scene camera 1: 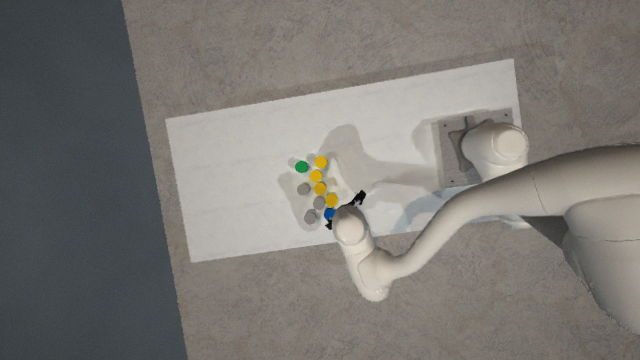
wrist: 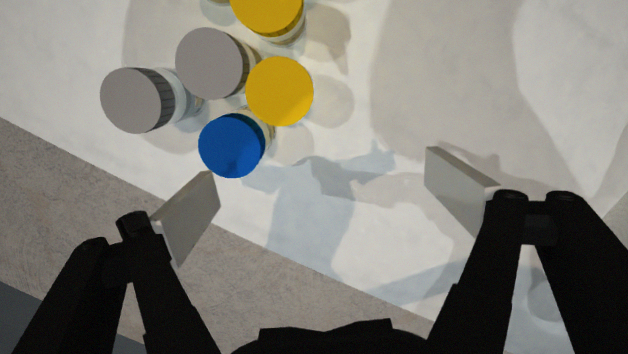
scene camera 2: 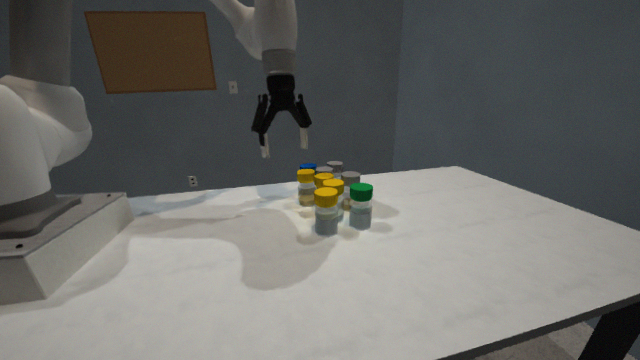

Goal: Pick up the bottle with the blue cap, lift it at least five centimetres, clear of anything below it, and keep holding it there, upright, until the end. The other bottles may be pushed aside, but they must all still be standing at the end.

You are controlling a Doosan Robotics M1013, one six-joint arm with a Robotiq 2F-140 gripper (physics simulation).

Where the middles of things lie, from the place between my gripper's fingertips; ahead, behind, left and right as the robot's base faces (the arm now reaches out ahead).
My gripper is now 70 mm short of the blue-capped bottle [wrist: 232, 145], 20 mm to the right of it and 110 mm above it.
